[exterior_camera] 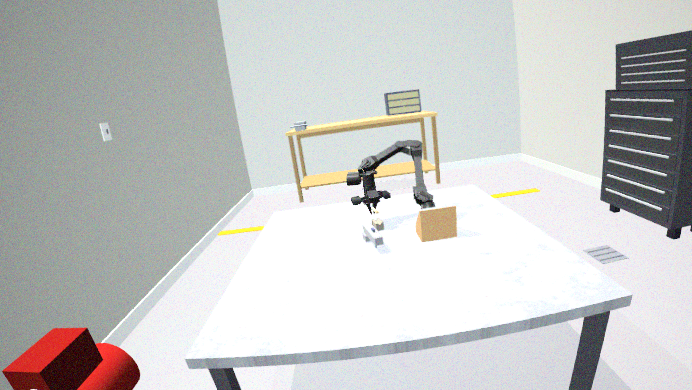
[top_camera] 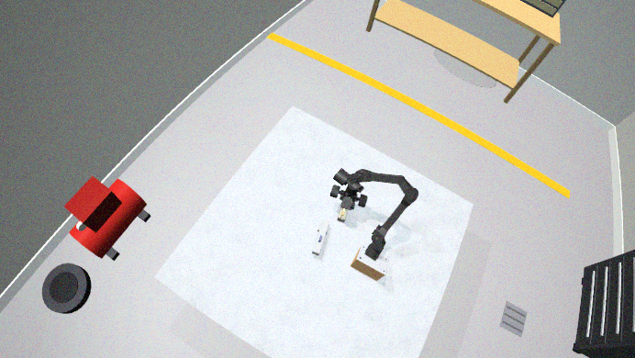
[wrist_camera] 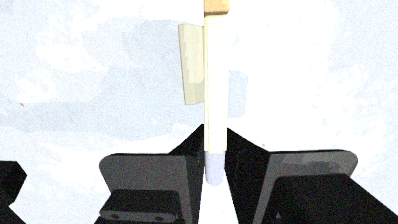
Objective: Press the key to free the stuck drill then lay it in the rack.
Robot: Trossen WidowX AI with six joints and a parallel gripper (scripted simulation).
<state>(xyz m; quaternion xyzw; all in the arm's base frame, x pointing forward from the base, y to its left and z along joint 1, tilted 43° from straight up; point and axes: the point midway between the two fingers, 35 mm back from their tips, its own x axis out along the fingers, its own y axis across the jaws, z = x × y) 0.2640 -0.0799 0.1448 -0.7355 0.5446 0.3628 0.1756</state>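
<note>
Right now my gripper tip is 50 mm to the right of the rack block, 40 mm above it and 20 mm past it. The rest, counted from my gripper tip: grey fixture 230 mm to the left, 10 mm below, 10 mm behind; then dark blue piece 250 mm to the left, 20 mm behind, 10 mm below.
</note>
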